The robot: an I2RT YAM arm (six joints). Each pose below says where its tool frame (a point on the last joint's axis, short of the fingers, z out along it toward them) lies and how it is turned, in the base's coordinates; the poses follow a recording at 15 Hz.
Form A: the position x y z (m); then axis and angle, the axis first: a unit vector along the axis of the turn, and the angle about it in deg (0 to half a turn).
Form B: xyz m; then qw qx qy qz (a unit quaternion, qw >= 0). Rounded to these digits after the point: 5 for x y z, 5 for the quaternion.
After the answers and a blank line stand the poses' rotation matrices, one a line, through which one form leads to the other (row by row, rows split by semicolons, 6 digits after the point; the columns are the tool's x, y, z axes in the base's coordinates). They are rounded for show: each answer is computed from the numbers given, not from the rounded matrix.
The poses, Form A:
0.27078 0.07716 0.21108 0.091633 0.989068 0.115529 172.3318
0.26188 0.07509 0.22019 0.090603 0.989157 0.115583 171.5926
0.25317 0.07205 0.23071 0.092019 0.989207 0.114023 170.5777
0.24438 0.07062 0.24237 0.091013 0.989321 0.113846 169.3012
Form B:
0.27078 0.07716 0.21108 0.06687 0.09143 0.98685 0.11527
0.26188 0.07509 0.22019 0.07330 0.09036 0.98650 0.11527
0.25317 0.07205 0.23071 0.08213 0.09171 0.98587 0.11364
0.24438 0.07062 0.24237 0.09323 0.09062 0.98501 0.11335

-0.974339 0.165036 0.153055; 0.195868 0.956707 0.215283; -0.110900 0.239738 -0.964483
-0.972924 0.161379 0.165457; 0.195178 0.957095 0.214184; -0.123794 0.240678 -0.962678
-0.969688 0.162157 0.182786; 0.199490 0.957352 0.208999; -0.141100 0.239128 -0.960681
-0.966194 0.157382 0.204206; 0.199652 0.957881 0.206406; -0.163121 0.240199 -0.956920

